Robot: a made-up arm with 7 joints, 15 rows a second.
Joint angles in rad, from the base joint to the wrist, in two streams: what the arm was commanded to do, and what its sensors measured. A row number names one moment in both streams.
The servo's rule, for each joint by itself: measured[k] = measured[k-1] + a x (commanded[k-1-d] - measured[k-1]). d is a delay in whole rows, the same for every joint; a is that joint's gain. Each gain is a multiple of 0.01, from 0.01 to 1. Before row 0 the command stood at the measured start. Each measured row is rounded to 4 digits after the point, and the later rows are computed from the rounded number. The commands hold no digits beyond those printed.
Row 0, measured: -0.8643, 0.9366, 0.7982, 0.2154, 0.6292, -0.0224, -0.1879
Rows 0 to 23, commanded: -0.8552, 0.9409, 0.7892, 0.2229, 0.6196, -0.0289, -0.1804; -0.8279, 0.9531, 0.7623, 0.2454, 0.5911, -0.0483, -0.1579; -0.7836, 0.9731, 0.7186, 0.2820, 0.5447, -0.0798, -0.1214; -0.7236, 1.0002, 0.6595, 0.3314, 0.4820, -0.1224, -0.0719; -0.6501, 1.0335, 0.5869, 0.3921, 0.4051, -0.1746, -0.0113; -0.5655, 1.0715, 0.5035, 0.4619, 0.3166, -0.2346, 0.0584; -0.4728, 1.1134, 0.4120, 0.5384, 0.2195, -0.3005, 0.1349; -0.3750, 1.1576, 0.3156, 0.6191, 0.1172, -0.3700, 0.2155; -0.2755, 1.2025, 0.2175, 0.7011, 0.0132, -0.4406, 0.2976; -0.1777, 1.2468, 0.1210, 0.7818, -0.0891, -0.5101, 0.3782; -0.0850, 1.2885, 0.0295, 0.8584, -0.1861, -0.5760, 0.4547; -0.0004, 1.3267, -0.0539, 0.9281, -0.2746, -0.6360, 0.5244; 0.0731, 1.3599, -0.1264, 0.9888, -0.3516, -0.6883, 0.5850; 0.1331, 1.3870, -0.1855, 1.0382, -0.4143, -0.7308, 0.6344; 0.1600, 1.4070, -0.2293, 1.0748, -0.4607, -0.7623, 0.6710; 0.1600, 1.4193, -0.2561, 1.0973, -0.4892, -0.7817, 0.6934; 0.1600, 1.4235, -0.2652, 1.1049, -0.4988, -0.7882, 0.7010; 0.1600, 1.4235, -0.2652, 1.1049, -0.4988, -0.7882, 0.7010; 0.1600, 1.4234, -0.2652, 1.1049, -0.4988, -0.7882, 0.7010; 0.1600, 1.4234, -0.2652, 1.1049, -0.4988, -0.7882, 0.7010; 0.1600, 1.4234, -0.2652, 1.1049, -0.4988, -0.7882, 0.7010; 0.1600, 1.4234, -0.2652, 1.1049, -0.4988, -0.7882, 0.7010; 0.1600, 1.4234, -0.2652, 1.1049, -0.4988, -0.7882, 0.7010; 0.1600, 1.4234, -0.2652, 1.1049, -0.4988, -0.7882, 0.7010
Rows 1 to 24, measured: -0.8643, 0.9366, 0.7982, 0.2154, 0.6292, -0.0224, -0.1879; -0.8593, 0.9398, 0.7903, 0.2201, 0.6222, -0.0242, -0.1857; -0.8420, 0.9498, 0.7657, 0.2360, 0.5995, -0.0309, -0.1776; -0.8099, 0.9673, 0.7243, 0.2650, 0.5595, -0.0446, -0.1613; -0.7624, 0.9920, 0.6673, 0.3068, 0.5029, -0.0664, -0.1354; -0.7006, 1.0231, 0.5965, 0.3605, 0.4315, -0.0967, -0.0994; -0.6263, 1.0594, 0.5147, 0.4244, 0.3476, -0.1353, -0.0536; -0.5419, 1.0999, 0.4243, 0.4962, 0.2541, -0.1816, 0.0011; -0.4501, 1.1432, 0.3286, 0.5736, 0.1542, -0.2344, 0.0633; -0.3541, 1.1877, 0.2308, 0.6539, 0.0513, -0.2921, 0.1312; -0.2571, 1.2320, 0.1342, 0.7345, -0.0512, -0.3531, 0.2028; -0.1624, 1.2744, 0.0421, 0.8126, -0.1497, -0.4155, 0.2759; -0.0733, 1.3136, -0.0424, 0.8854, -0.2409, -0.4772, 0.3480; 0.0072, 1.3483, -0.1163, 0.9505, -0.3217, -0.5363, 0.4167; 0.0764, 1.3773, -0.1772, 1.0058, -0.3893, -0.5908, 0.4798; 0.1224, 1.3996, -0.2230, 1.0493, -0.4414, -0.6388, 0.5352; 0.1431, 1.4144, -0.2521, 1.0795, -0.4763, -0.6788, 0.5811; 0.1524, 1.4212, -0.2636, 1.0955, -0.4927, -0.7094, 0.6159; 0.1566, 1.4229, -0.2650, 1.1014, -0.4972, -0.7315, 0.6406; 0.1585, 1.4233, -0.2652, 1.1036, -0.4984, -0.7474, 0.6581; 0.1593, 1.4234, -0.2652, 1.1044, -0.4987, -0.7588, 0.6705; 0.1597, 1.4234, -0.2652, 1.1047, -0.4988, -0.7670, 0.6793; 0.1599, 1.4234, -0.2652, 1.1048, -0.4988, -0.7729, 0.6856; 0.1600, 1.4234, -0.2652, 1.1049, -0.4988, -0.7772, 0.6901
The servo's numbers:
d 1
a 0.55 0.75 0.88 0.63 0.73 0.28 0.29

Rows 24 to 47, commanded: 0.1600, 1.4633, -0.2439, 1.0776, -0.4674, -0.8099, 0.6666; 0.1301, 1.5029, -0.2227, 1.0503, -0.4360, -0.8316, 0.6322; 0.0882, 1.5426, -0.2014, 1.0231, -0.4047, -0.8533, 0.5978; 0.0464, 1.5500, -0.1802, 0.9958, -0.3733, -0.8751, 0.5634; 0.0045, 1.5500, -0.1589, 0.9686, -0.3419, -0.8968, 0.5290; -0.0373, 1.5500, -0.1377, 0.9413, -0.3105, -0.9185, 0.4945; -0.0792, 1.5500, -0.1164, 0.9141, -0.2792, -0.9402, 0.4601; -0.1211, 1.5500, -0.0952, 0.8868, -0.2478, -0.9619, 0.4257; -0.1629, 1.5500, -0.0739, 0.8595, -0.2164, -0.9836, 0.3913; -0.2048, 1.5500, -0.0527, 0.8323, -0.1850, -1.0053, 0.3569; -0.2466, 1.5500, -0.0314, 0.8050, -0.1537, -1.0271, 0.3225; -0.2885, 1.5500, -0.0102, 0.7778, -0.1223, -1.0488, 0.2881; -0.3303, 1.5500, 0.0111, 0.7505, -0.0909, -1.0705, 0.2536; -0.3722, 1.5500, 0.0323, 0.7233, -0.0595, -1.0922, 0.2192; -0.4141, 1.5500, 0.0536, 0.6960, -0.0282, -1.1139, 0.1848; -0.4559, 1.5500, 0.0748, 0.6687, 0.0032, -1.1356, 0.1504; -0.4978, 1.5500, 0.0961, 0.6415, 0.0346, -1.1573, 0.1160; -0.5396, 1.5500, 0.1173, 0.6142, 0.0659, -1.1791, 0.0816; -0.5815, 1.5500, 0.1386, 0.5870, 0.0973, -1.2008, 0.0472; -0.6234, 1.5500, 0.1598, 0.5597, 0.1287, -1.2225, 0.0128; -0.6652, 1.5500, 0.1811, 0.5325, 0.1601, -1.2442, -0.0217; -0.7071, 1.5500, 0.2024, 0.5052, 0.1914, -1.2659, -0.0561; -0.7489, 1.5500, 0.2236, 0.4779, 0.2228, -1.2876, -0.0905; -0.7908, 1.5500, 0.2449, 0.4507, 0.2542, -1.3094, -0.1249
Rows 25 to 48, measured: 0.1600, 1.4234, -0.2652, 1.1049, -0.4988, -0.7803, 0.6933; 0.1600, 1.4533, -0.2465, 1.0877, -0.4759, -0.7886, 0.6856; 0.1436, 1.4905, -0.2256, 1.0641, -0.4468, -0.8006, 0.6701; 0.1131, 1.5296, -0.2043, 1.0383, -0.4161, -0.8154, 0.6491; 0.0764, 1.5449, -0.1831, 1.0115, -0.3849, -0.8321, 0.6242; 0.0369, 1.5487, -0.1618, 0.9845, -0.3535, -0.8502, 0.5966; -0.0039, 1.5497, -0.1406, 0.9573, -0.3221, -0.8693, 0.5670; -0.0453, 1.5499, -0.1193, 0.9301, -0.2908, -0.8892, 0.5360; -0.0870, 1.5500, -0.0981, 0.9028, -0.2594, -0.9096, 0.5040; -0.1287, 1.5500, -0.0768, 0.8755, -0.2280, -0.9303, 0.4713; -0.1706, 1.5500, -0.0556, 0.8483, -0.1966, -0.9513, 0.4381; -0.2124, 1.5500, -0.0343, 0.8210, -0.1653, -0.9725, 0.4046; -0.2543, 1.5500, -0.0131, 0.7938, -0.1339, -0.9939, 0.3708; -0.2961, 1.5500, 0.0082, 0.7665, -0.1025, -1.0153, 0.3368; -0.3380, 1.5500, 0.0294, 0.7393, -0.0711, -1.0368, 0.3027; -0.3799, 1.5500, 0.0507, 0.7120, -0.0398, -1.0584, 0.2685; -0.4217, 1.5500, 0.0719, 0.6847, -0.0084, -1.0800, 0.2343; -0.4636, 1.5500, 0.0932, 0.6575, 0.0230, -1.1016, 0.2000; -0.5054, 1.5500, 0.1144, 0.6302, 0.0543, -1.1233, 0.1657; -0.5473, 1.5500, 0.1357, 0.6030, 0.0857, -1.1450, 0.1313; -0.5892, 1.5500, 0.1569, 0.5757, 0.1171, -1.1667, 0.0969; -0.6310, 1.5500, 0.1782, 0.5485, 0.1485, -1.1884, 0.0625; -0.6729, 1.5500, 0.1995, 0.5212, 0.1798, -1.2101, 0.0281; -0.7147, 1.5500, 0.2207, 0.4939, 0.2112, -1.2318, -0.0063
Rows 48 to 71, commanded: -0.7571, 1.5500, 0.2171, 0.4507, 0.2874, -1.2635, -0.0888; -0.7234, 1.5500, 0.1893, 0.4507, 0.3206, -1.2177, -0.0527; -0.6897, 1.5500, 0.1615, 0.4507, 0.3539, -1.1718, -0.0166; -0.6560, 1.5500, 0.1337, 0.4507, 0.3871, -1.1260, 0.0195; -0.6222, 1.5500, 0.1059, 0.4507, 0.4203, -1.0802, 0.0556; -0.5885, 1.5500, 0.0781, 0.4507, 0.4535, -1.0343, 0.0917; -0.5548, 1.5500, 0.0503, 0.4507, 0.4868, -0.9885, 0.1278; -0.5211, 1.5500, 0.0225, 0.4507, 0.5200, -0.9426, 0.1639; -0.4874, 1.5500, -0.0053, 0.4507, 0.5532, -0.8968, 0.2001; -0.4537, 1.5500, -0.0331, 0.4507, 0.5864, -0.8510, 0.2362; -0.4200, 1.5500, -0.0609, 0.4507, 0.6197, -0.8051, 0.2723; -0.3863, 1.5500, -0.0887, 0.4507, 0.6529, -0.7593, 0.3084; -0.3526, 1.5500, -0.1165, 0.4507, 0.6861, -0.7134, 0.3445; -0.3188, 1.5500, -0.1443, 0.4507, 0.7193, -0.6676, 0.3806; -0.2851, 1.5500, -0.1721, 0.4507, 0.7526, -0.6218, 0.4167; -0.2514, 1.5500, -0.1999, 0.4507, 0.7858, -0.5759, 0.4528; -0.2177, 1.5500, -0.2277, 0.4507, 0.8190, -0.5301, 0.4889; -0.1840, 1.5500, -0.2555, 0.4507, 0.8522, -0.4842, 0.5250; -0.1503, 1.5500, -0.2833, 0.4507, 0.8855, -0.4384, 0.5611; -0.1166, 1.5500, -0.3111, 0.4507, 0.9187, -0.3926, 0.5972; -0.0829, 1.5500, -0.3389, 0.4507, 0.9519, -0.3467, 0.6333; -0.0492, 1.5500, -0.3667, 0.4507, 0.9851, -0.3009, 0.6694; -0.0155, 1.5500, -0.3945, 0.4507, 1.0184, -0.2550, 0.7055; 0.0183, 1.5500, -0.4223, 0.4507, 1.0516, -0.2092, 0.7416
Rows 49 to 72, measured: -0.7566, 1.5500, 0.2420, 0.4667, 0.2426, -1.2535, -0.0407; -0.7569, 1.5500, 0.2201, 0.4566, 0.2753, -1.2563, -0.0546; -0.7385, 1.5500, 0.1930, 0.4529, 0.3084, -1.2455, -0.0540; -0.7117, 1.5500, 0.1653, 0.4515, 0.3416, -1.2249, -0.0432; -0.6811, 1.5500, 0.1375, 0.4510, 0.3748, -1.1972, -0.0250; -0.6487, 1.5500, 0.1097, 0.4508, 0.4080, -1.1644, -0.0016; -0.6156, 1.5500, 0.0819, 0.4507, 0.4412, -1.1280, 0.0255; -0.5822, 1.5500, 0.0541, 0.4507, 0.4745, -1.0889, 0.0552; -0.5486, 1.5500, 0.0263, 0.4507, 0.5077, -1.0479, 0.0867; -0.5149, 1.5500, -0.0015, 0.4507, 0.5409, -1.0056, 0.1196; -0.4812, 1.5500, -0.0293, 0.4507, 0.5741, -0.9623, 0.1534; -0.4475, 1.5500, -0.0571, 0.4507, 0.6074, -0.9183, 0.1879; -0.4138, 1.5500, -0.0849, 0.4507, 0.6406, -0.8738, 0.2228; -0.3801, 1.5500, -0.1127, 0.4507, 0.6738, -0.8289, 0.2581; -0.3464, 1.5500, -0.1405, 0.4507, 0.7070, -0.7837, 0.2936; -0.3127, 1.5500, -0.1683, 0.4507, 0.7403, -0.7384, 0.3293; -0.2790, 1.5500, -0.1961, 0.4507, 0.7735, -0.6929, 0.3651; -0.2453, 1.5500, -0.2239, 0.4507, 0.8067, -0.6473, 0.4010; -0.2116, 1.5500, -0.2517, 0.4507, 0.8399, -0.6016, 0.4370; -0.1779, 1.5500, -0.2795, 0.4507, 0.8732, -0.5559, 0.4730; -0.1442, 1.5500, -0.3073, 0.4507, 0.9064, -0.5102, 0.5090; -0.1105, 1.5500, -0.3351, 0.4507, 0.9396, -0.4644, 0.5450; -0.0768, 1.5500, -0.3629, 0.4507, 0.9728, -0.4186, 0.5811; -0.0431, 1.5500, -0.3907, 0.4507, 1.0061, -0.3728, 0.6172
